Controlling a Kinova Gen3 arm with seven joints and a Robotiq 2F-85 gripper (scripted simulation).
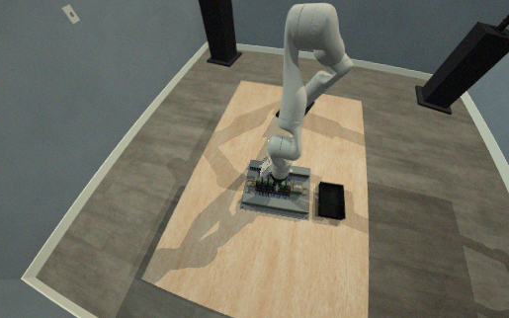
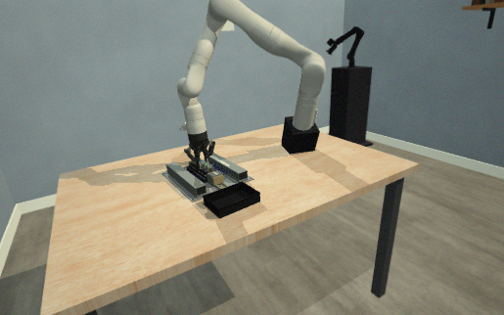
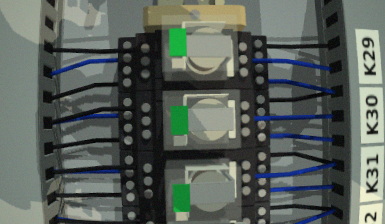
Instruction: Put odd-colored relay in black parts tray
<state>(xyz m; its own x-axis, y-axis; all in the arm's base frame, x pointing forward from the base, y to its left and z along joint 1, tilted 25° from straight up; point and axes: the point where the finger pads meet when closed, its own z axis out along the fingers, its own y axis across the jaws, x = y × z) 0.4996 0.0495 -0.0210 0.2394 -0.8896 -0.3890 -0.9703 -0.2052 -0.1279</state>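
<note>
Now: hand 30 mm above the grey relay panel and 10 mm to the right of it. Round my hand: black parts tray 260 mm to the left, 40 mm below, 40 mm behind.
</note>
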